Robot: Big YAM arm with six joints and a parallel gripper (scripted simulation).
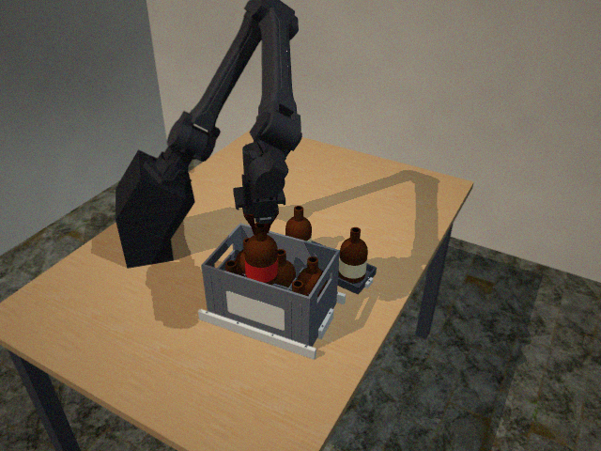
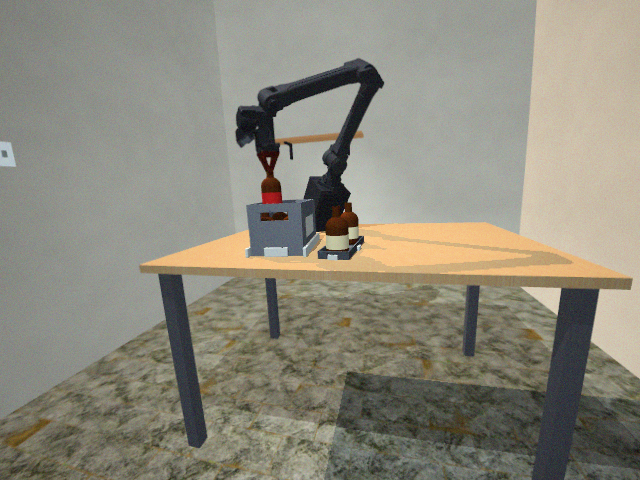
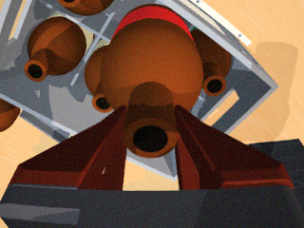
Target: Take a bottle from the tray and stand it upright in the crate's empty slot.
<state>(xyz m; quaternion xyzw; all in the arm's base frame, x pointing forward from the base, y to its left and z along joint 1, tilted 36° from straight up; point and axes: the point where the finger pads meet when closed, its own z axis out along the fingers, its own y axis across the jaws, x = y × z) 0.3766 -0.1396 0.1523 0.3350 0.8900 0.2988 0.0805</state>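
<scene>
Now: hand 20 mm past the grey crate, 50 mm to the right of it and 210 mm above it. From my hand the other things lie so: dark tray 40 mm behind, 270 mm to the left, 280 mm below.
</scene>
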